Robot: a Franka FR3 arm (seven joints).
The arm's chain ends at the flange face. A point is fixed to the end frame.
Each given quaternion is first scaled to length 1.
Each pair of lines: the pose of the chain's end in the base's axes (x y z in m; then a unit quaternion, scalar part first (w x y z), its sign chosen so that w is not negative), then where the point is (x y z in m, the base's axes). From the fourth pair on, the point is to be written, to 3 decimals.
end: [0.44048 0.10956 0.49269 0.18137 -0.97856 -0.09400 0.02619]
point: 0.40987 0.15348 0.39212
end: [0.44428 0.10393 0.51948 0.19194 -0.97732 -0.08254 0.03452]
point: 0.41232 0.15036 0.42047
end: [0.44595 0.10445 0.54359 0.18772 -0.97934 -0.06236 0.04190]
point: 0.41358 0.15091 0.44473
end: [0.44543 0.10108 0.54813 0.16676 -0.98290 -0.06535 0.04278]
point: 0.413 0.143 0.447
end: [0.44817 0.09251 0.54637 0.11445 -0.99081 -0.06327 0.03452]
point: 0.418 0.124 0.441
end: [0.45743 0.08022 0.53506 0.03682 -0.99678 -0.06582 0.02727]
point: 0.430 0.095 0.425
